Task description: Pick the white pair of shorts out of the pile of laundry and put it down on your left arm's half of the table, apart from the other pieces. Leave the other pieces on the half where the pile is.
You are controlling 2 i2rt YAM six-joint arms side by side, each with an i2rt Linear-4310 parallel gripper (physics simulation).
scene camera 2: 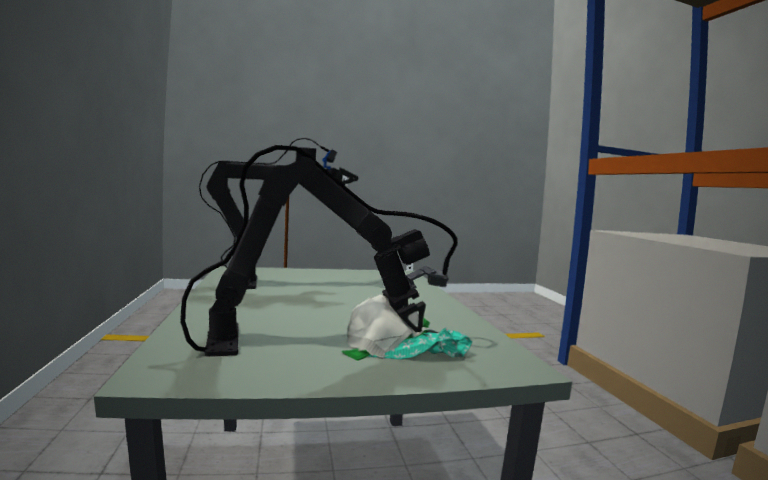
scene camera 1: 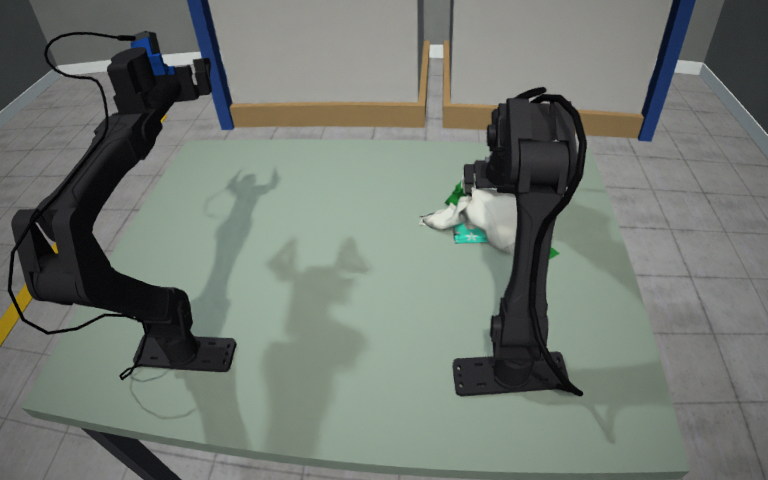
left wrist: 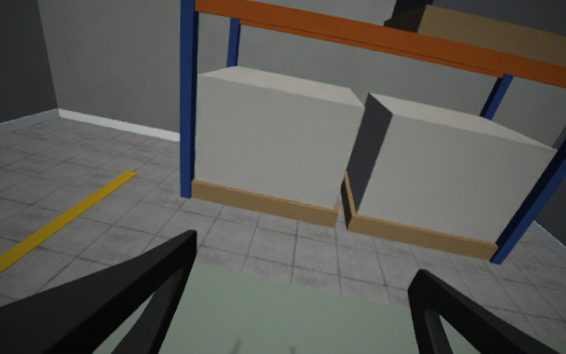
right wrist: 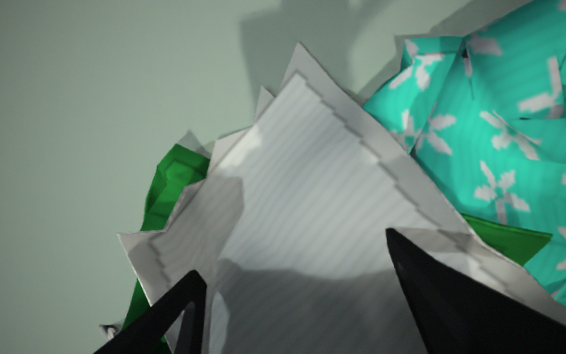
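Note:
The white shorts (scene camera 1: 495, 217) (scene camera 2: 373, 325) (right wrist: 310, 190) lie bunched on top of the laundry pile, at the right of scene camera 1. Their pale ribbed cloth rises to a point in the right wrist view. Under and beside them are a turquoise piece with white flowers (scene camera 1: 470, 233) (scene camera 2: 436, 343) (right wrist: 500, 125) and a green piece (scene camera 1: 454, 194) (scene camera 2: 355, 354) (right wrist: 172, 182). My right gripper (scene camera 2: 417, 326) (right wrist: 288, 259) is open, its fingers low over the white cloth. Whether they touch it is unclear. My left gripper (scene camera 1: 202, 77) (scene camera 2: 355, 177) (left wrist: 306, 261) is open and empty, high above the table's left half.
The green-grey table (scene camera 1: 339, 396) (scene camera 2: 334, 407) carries both arm bases. My right arm hides part of the pile in scene camera 1. A rack (scene camera 1: 207, 62) (scene camera 2: 583, 169) (left wrist: 188, 100) with large pale boxes (scene camera 2: 656, 316) (left wrist: 275, 140) stands beyond the table's far edge.

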